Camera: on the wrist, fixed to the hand. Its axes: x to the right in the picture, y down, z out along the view.
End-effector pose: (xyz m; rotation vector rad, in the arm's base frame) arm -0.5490 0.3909 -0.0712 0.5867 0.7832 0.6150
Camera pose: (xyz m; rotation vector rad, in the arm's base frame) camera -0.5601 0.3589 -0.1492 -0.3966 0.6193 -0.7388
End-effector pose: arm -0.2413 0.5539 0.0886 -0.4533 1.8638 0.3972
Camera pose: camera -0.2454 0.4690 0.0924 -1.8097 0.7276 -0.2577
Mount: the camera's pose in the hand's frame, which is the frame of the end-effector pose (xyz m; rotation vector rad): 0.0075 -0.0716 -0.0453 -0.4097 -0.2604 -1.5706
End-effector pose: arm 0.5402 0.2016 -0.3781 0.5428 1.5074 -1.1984
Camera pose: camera 0.4575 0.2121 -0.3610 -1.2940 1.8039 -1.8357
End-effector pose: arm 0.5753 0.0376 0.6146 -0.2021 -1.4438 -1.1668
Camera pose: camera 0.5522 -0.0334 0.5739 -0.6420 1.4183 2.6490
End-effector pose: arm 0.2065 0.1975 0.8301 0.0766 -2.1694 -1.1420
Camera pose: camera 0.2097 0.1188 0.7980 -1.3941 1.4374 1.9626
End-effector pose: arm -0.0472 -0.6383 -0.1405 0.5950 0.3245 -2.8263
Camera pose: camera -0.0567 -0.5599 -0.1722 0.1723 -0.9021 1.7615
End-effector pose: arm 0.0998 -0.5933 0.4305 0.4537 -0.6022 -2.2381
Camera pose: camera 0.0755 -0.5686 0.3528 -0.2977 -0.2065 2.4003
